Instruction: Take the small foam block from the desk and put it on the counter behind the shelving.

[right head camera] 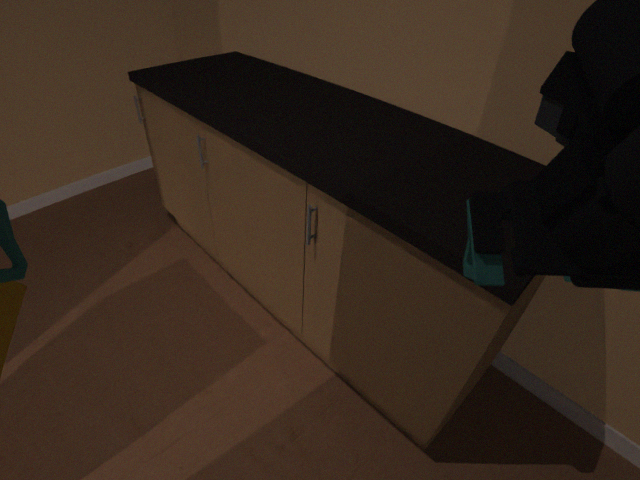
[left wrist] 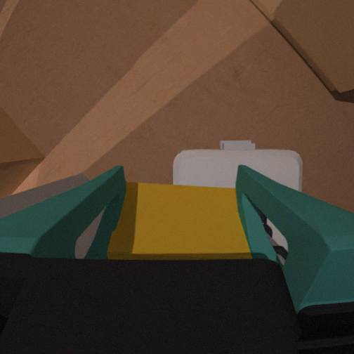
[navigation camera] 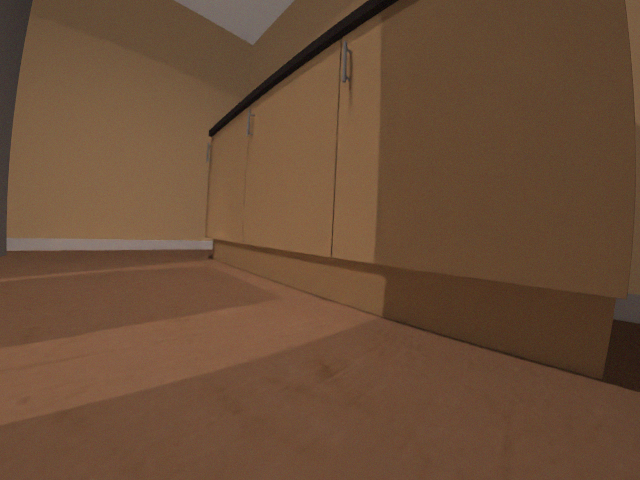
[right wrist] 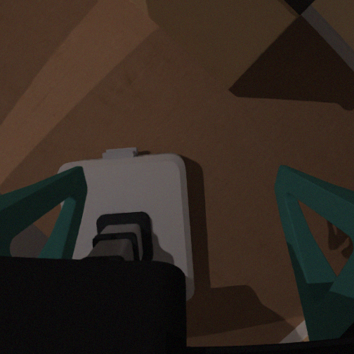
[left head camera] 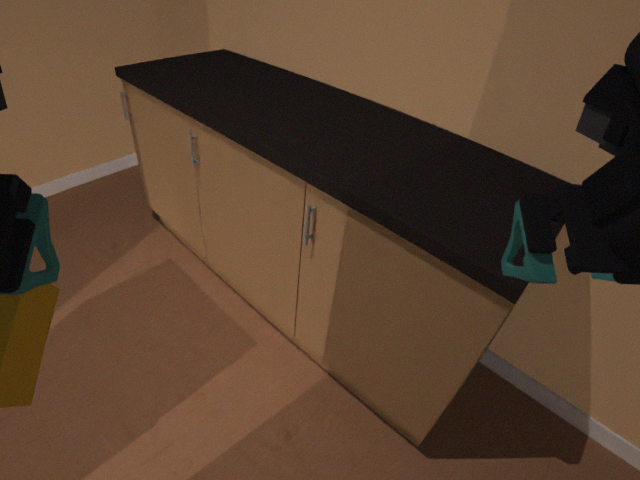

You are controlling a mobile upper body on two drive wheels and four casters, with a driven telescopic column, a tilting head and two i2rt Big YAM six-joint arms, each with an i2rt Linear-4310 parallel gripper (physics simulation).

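Frame: origin at the left arm's base, x left, y back, z up, level; metres.
Where they show: left gripper, fingertip midpoint: [left head camera: 23, 272]; right gripper, fingertip midpoint: [right head camera: 516, 271] [left head camera: 548, 270].
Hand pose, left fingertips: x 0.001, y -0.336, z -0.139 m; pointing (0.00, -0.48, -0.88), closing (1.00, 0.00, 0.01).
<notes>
After its pixels a point has its place.
The yellow foam block [left head camera: 28, 346] {x -0.026, y -0.276, z -0.154 m} [right head camera: 8, 320] {x -0.028, y -0.295, z -0.156 m} [left wrist: 185, 220] is held between the teal fingers of my left gripper [left wrist: 180, 175], which is shut on it. Part of the block shows at the left edge of both head views, over the floor in the picture. The counter [left head camera: 320, 124] {x -0.343, y -1.284, z -0.396 m} [right head camera: 320, 124] {x -0.330, y -1.282, z -0.396 m} [navigation camera: 297, 68] {x -0.134, y -1.178, z -0.437 m} has a dark top and light wooden doors, and stands against the wall. My right gripper [left head camera: 573, 273] {x -0.461, y -0.343, z -0.137 m} [right head camera: 527, 279] {x -0.461, y -0.343, z -0.137 m} [right wrist: 180, 176] is open and empty, and overlaps the counter's right end in the head views. The desk does not show clearly.
The white robot base [left wrist: 237, 167] [right wrist: 135, 192] is below the grippers. A grey upright surface [navigation camera: 12, 103] {x 1.625, y -1.455, z -0.387 m} stands at the left edge in the navigation view; I cannot tell whether it is the shelving. A brown furniture corner [left wrist: 15, 135] shows in the left wrist view. Metal handles [left head camera: 309, 224] stick out from the doors.
</notes>
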